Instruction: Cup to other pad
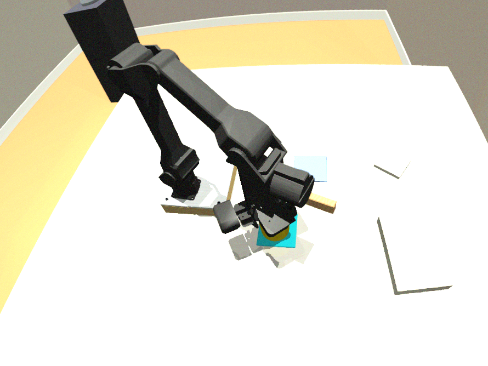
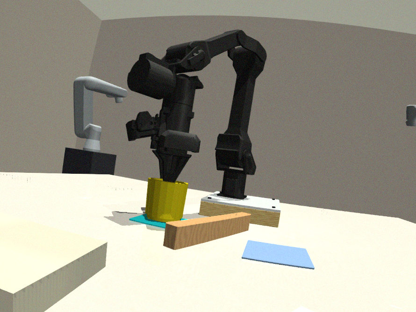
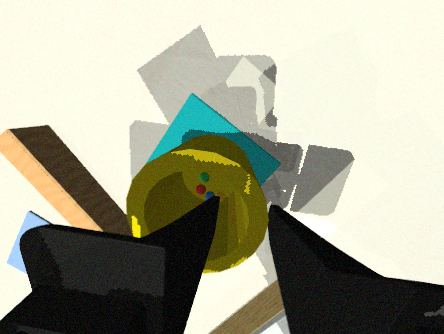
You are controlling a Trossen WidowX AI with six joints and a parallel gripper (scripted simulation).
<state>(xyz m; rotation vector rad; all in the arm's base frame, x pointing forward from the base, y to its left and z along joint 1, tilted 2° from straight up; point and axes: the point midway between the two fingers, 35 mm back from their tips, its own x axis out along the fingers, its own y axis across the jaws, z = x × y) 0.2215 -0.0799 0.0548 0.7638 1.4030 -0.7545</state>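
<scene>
The yellow cup lies 20 mm ahead of my gripper tip, 10 mm to the left of it and 20 mm below it. Also, from my gripper tip: light blue pad (80 mm ahead, 220 mm to the left, 60 mm below); then wooden bar (50 mm ahead, 120 mm to the left, 50 mm below); then teal pad (20 mm ahead, 20 mm to the left, 60 mm below).
</scene>
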